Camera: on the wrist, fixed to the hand. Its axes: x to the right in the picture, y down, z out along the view.
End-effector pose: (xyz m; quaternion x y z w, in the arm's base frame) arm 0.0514 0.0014 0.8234 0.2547 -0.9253 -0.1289 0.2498
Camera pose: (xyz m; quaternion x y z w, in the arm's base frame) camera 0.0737 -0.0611 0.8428 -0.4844 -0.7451 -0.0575 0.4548
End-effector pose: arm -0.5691 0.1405 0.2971 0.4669 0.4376 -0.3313 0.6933
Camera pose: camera -0.6169 0.1535 0.2488 0.5371 0.1557 0.4038 0.7240
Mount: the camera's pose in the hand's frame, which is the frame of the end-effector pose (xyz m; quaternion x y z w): 0.0246 -0.0543 -0.0351 -0.1940 0.1576 0.6822 0.6871
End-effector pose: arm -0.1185 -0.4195 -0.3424 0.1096 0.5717 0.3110 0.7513
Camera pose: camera -0.1287 -0.4541 -0.4014 0.2706 0.3761 0.8544 0.2352
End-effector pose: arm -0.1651 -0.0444 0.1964 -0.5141 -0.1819 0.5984 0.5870
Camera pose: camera -0.1027 -0.0228 0.2169 0.6855 -0.2022 -0.6953 0.0760
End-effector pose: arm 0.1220 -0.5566 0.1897 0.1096 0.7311 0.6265 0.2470
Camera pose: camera 0.0916 -0.5857 0.1348 -0.4274 -0.3450 -0.7581 0.3516
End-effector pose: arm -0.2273 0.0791 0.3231 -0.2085 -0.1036 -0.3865 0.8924
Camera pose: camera -0.2495 0.0140 0.3162 -0.3262 0.2867 0.2903 0.8527
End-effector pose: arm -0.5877 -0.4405 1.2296 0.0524 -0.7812 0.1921 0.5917
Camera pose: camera -0.5464 -0.4742 1.2737 -0.6420 -0.5165 0.3924 0.4088
